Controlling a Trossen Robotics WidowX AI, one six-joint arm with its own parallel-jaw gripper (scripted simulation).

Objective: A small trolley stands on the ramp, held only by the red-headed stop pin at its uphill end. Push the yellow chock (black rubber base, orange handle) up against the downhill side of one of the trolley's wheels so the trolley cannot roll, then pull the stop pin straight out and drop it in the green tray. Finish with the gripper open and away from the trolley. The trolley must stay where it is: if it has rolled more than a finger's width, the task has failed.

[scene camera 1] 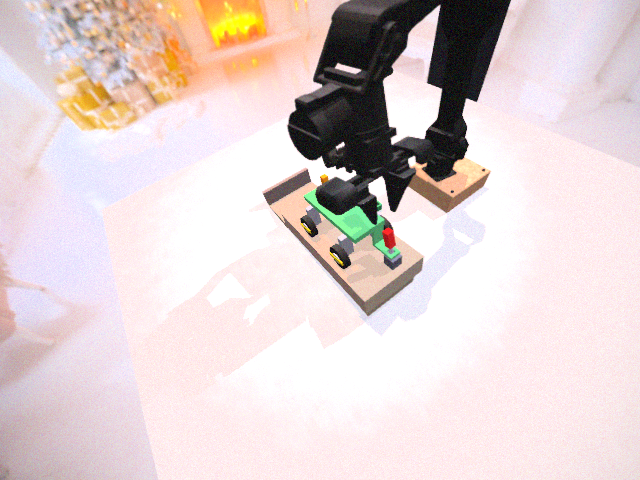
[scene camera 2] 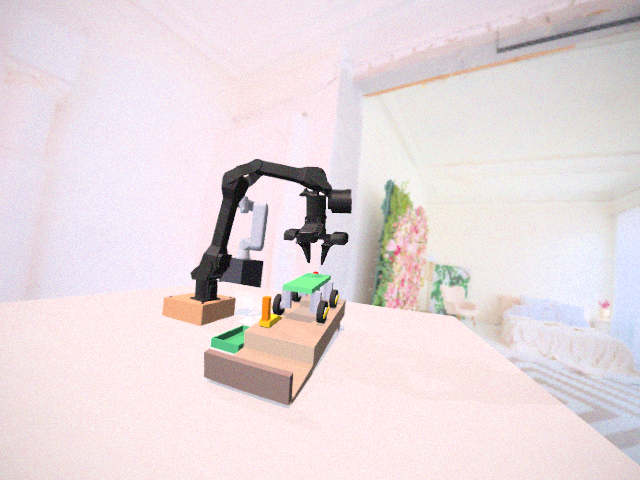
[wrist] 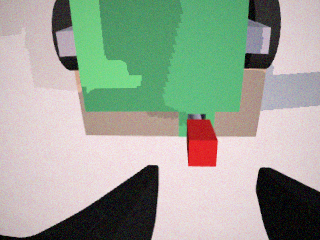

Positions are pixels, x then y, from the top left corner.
Scene:
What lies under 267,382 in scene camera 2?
An end wall.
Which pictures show the trolley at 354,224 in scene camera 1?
Scene camera 1, scene camera 2 and the wrist view: all of them.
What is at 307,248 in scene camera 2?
My gripper.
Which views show my gripper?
Scene camera 1, scene camera 2 and the wrist view: all of them.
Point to a trolley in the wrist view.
193,64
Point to a red-headed stop pin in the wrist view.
202,142

